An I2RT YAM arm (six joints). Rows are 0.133 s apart.
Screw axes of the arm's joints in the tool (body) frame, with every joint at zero. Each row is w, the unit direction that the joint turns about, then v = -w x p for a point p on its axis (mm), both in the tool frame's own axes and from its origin. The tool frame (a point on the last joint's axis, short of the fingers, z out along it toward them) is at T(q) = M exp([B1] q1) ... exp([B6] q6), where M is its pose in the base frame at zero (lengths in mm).
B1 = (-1, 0, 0, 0, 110.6, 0)
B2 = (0, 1, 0, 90.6, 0, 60)
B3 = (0, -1, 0, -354.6, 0, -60)
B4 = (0, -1, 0, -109.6, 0, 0)
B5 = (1, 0, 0, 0, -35.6, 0)
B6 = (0, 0, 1, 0, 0, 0)
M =
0 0 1 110.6
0 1 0 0
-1 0 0 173.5
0 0 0 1
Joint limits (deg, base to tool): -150..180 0..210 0..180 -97..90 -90..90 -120..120
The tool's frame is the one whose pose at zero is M.
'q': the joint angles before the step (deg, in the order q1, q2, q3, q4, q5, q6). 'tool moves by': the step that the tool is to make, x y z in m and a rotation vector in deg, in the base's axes. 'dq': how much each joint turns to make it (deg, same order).
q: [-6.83, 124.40, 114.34, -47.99, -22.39, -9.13]
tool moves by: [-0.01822, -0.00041, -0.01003, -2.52, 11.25, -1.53]
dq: [-0.02, 0.00, -0.02, -10.99, 4.11, -0.38]
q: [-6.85, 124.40, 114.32, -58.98, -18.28, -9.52]
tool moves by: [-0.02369, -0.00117, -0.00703, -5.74, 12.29, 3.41]
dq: [-0.05, 0.00, 0.00, -12.94, 6.07, -5.31]
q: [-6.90, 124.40, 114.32, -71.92, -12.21, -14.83]
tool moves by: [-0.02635, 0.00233, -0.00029, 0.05, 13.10, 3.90]
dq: [0.00, -0.06, -0.01, -13.86, 1.45, -4.00]
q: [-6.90, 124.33, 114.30, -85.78, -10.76, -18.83]
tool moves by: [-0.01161, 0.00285, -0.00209, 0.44, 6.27, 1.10]
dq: [0.24, 0.00, -0.90, -5.53, 0.43, -0.81]
